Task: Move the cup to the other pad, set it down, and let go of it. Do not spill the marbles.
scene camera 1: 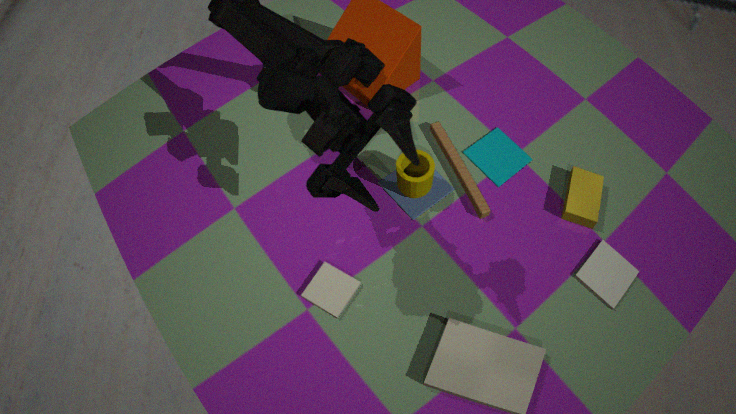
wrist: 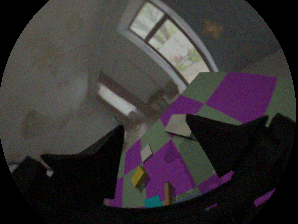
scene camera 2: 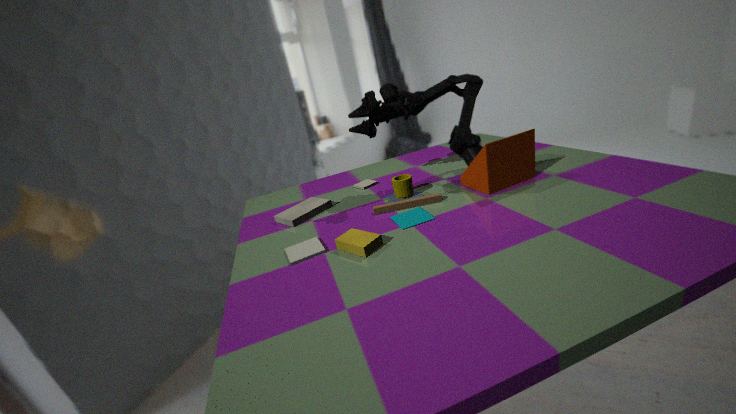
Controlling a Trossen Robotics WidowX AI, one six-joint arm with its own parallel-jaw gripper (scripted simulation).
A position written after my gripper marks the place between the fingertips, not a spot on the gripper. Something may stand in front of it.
Observation:
My gripper (scene camera 1: pixel 397 188) is open, with nothing in its grasp. I also see a yellow cup (scene camera 1: pixel 414 187), a cyan pad (scene camera 1: pixel 499 157) and a wooden bar (scene camera 1: pixel 460 170).
My gripper is seen too in the wrist view (wrist: pixel 155 122) and in scene camera 2 (scene camera 2: pixel 348 123).

